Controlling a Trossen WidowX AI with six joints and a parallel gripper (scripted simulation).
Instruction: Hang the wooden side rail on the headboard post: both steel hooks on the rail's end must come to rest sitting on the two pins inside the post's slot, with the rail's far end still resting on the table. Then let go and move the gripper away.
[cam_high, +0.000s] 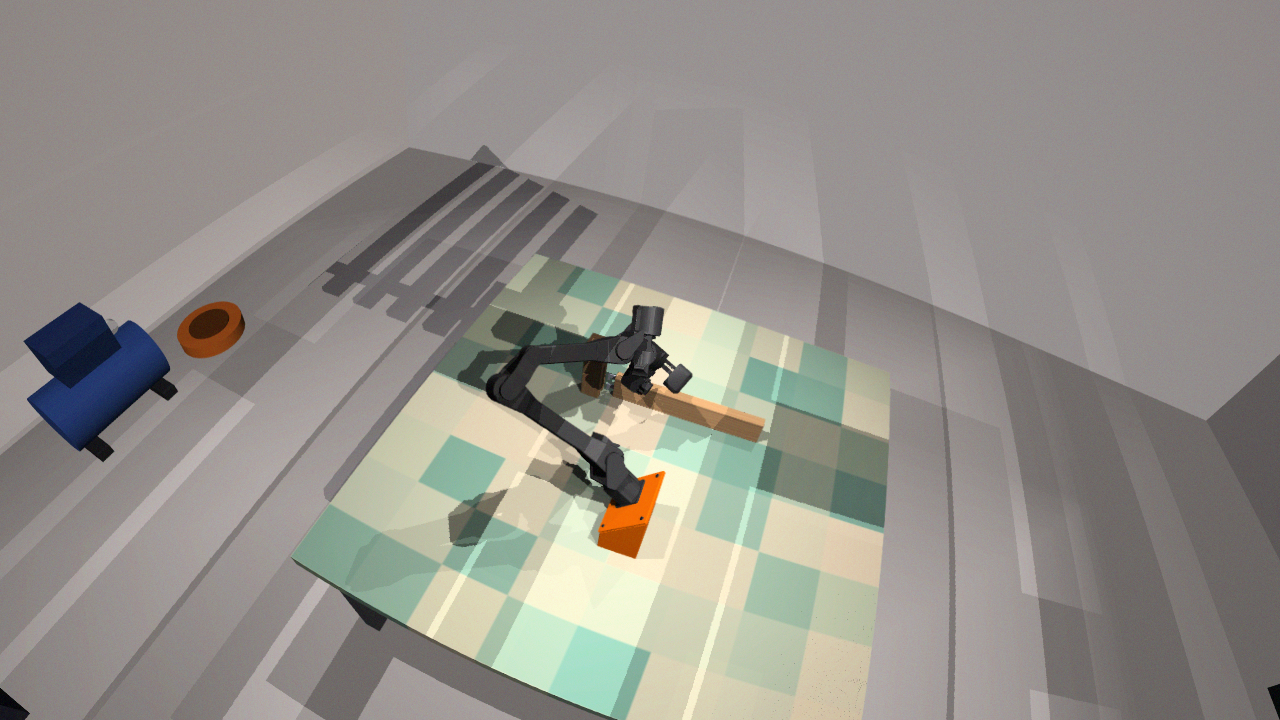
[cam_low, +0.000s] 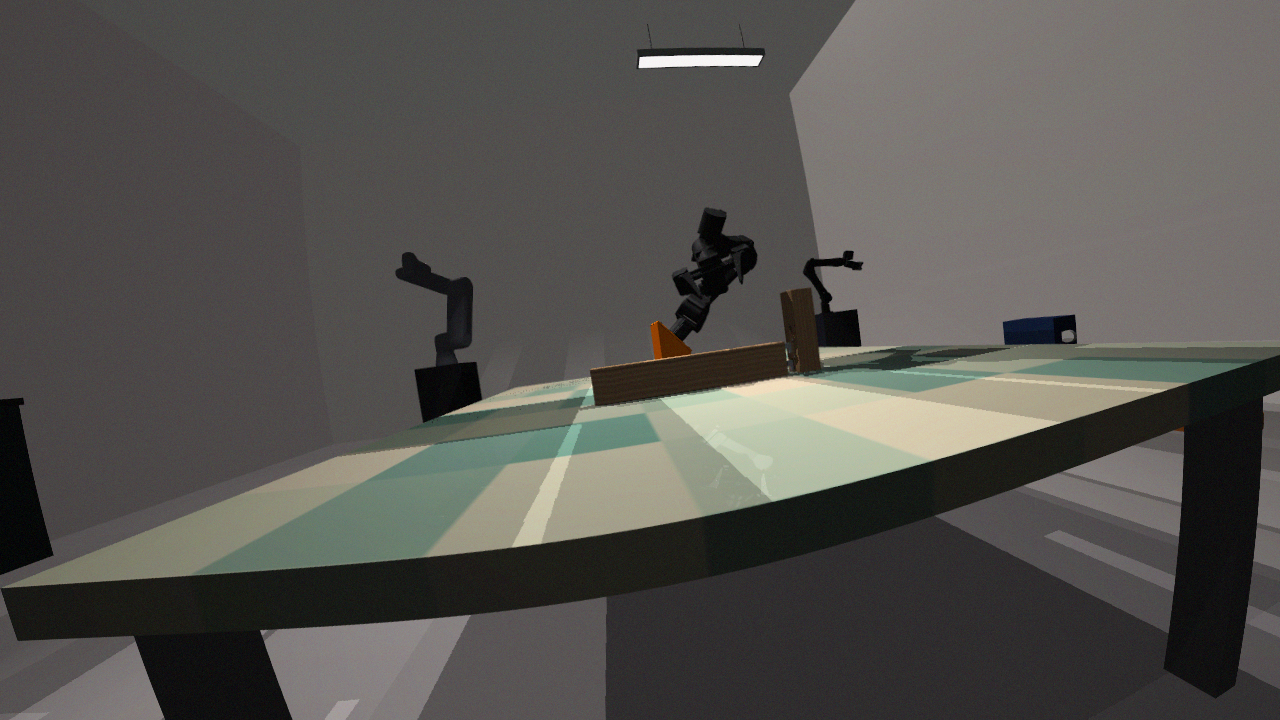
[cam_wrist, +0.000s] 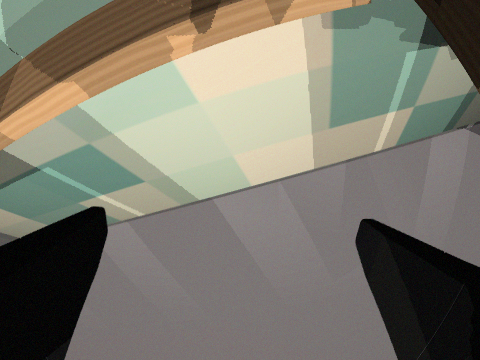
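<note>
Now: gripper tip 2 cm short of the headboard post, 16 cm to the right of it and 11 cm above it.
</note>
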